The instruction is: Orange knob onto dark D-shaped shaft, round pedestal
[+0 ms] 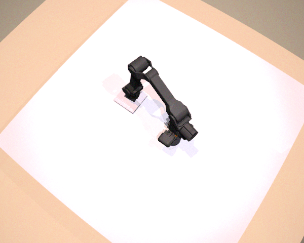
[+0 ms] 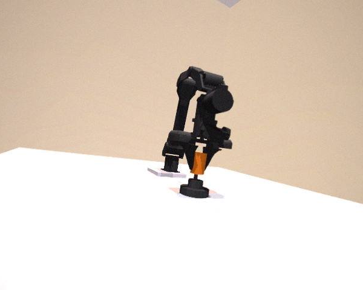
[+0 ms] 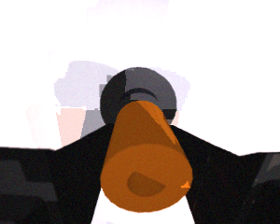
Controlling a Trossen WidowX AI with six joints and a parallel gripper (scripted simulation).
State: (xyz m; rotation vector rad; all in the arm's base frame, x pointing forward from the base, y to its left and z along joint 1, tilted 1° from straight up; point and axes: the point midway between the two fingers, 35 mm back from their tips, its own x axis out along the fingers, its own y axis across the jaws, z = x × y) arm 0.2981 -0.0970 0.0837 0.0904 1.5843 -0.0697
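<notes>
My gripper tip is now 2 cm below the orange knob. The rest, counted from my gripper tip: pedestal 4 cm below.
</notes>
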